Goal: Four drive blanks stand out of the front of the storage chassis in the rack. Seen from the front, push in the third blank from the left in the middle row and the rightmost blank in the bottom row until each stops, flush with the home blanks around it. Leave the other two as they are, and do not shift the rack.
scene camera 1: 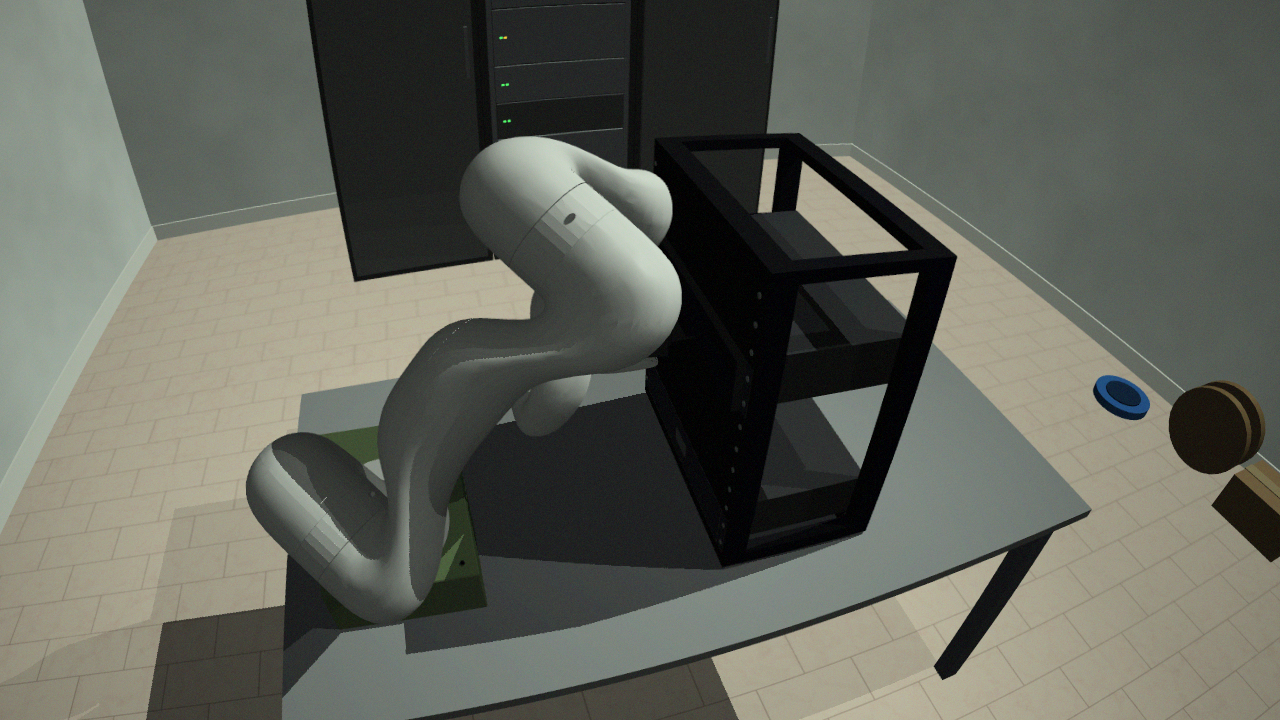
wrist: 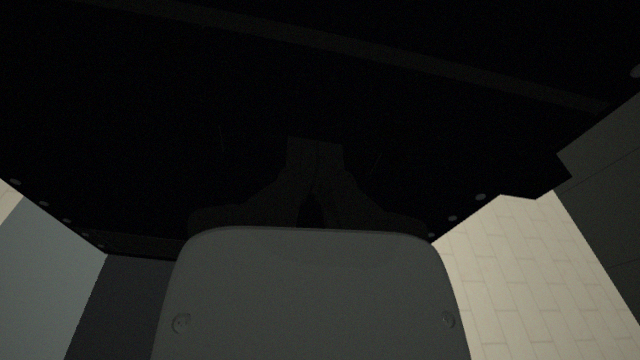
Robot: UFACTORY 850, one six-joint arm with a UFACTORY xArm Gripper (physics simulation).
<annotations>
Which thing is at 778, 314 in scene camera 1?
A black rack.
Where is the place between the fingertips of the gripper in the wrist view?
313, 129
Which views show the gripper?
Scene camera 1 and the wrist view: all of them.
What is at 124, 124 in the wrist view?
A black rack.
</annotations>
